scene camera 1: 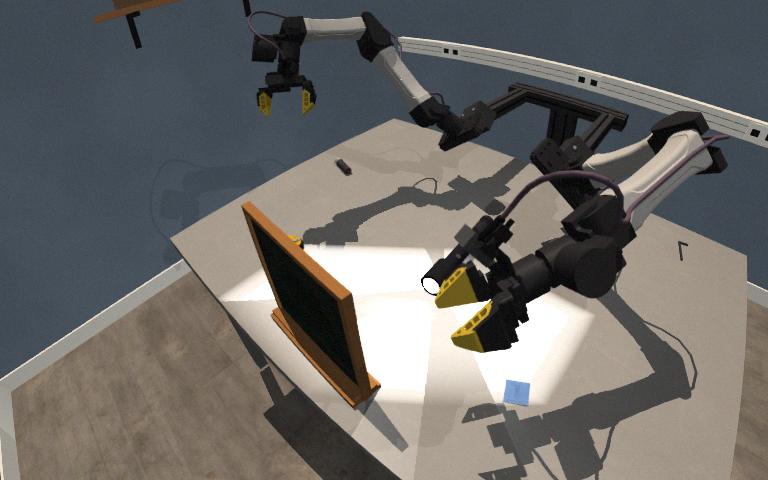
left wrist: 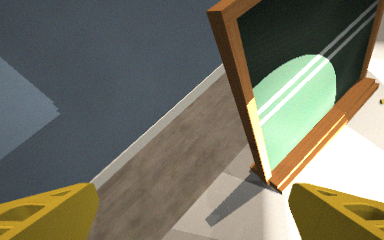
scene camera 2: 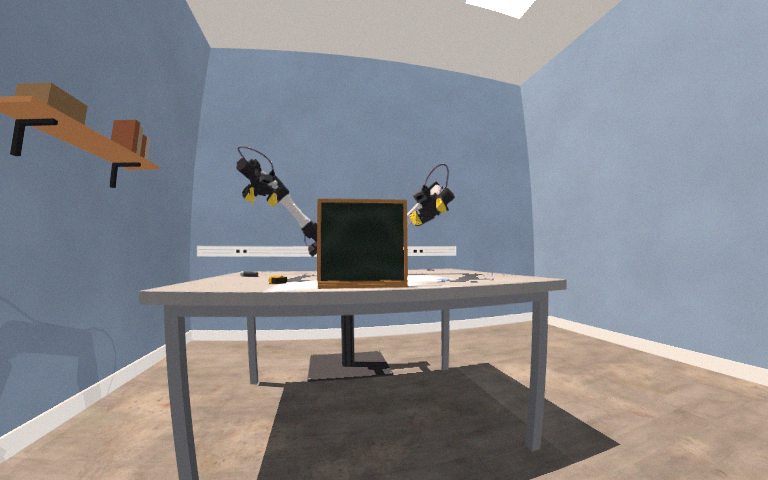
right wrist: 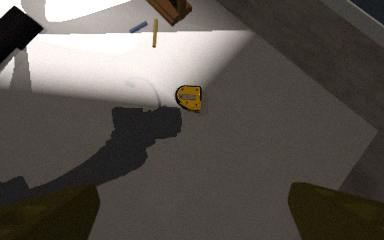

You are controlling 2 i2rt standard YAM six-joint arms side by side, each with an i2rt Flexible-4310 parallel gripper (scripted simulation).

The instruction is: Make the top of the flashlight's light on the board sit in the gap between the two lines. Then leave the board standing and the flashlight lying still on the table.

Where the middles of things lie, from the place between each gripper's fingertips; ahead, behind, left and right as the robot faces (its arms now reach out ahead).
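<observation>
The black flashlight [scene camera 1: 443, 267] is a good way below my left hand [scene camera 1: 443, 321], some way to the right of it and far behind it. Counting from that same left hand, I find the wood-framed board [scene camera 1: 307, 312] 12 cm below, 9 cm ahead and 25 cm to the right. My right hand [scene camera 1: 285, 115] gives me other distances: the board is 19 cm below it, 23 cm ahead of it and 43 cm to the left of it, while the flashlight is well below it, a fair way behind it and far to the left of it.
</observation>
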